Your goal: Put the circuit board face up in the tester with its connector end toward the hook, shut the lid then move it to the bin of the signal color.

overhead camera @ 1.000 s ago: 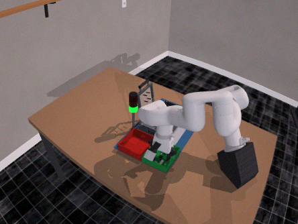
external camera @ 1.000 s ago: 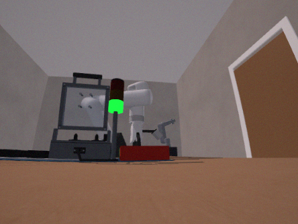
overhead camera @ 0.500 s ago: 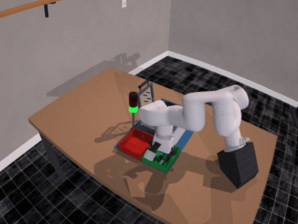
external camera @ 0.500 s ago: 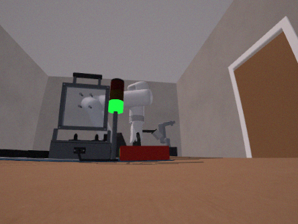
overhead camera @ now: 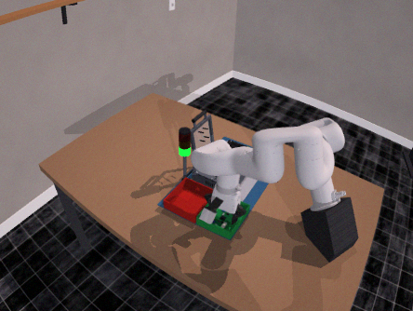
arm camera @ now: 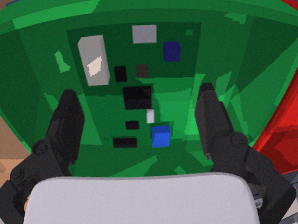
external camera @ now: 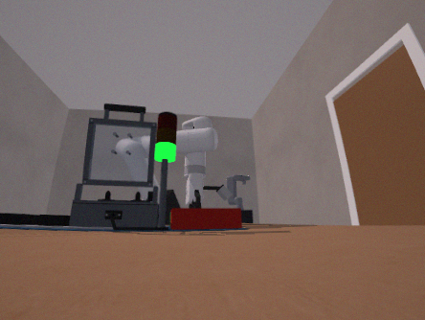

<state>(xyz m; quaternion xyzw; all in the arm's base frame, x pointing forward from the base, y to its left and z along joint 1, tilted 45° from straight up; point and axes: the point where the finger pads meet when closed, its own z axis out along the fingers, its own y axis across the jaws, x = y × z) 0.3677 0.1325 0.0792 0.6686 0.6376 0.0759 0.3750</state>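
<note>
My gripper is now right at the green bin. Also, from my hand: red bin (15 cm ahead, 3 cm to the right); green circuit board (1 cm below); black latch block (1 cm ahead, 15 cm to the right, 7 cm above).
</note>
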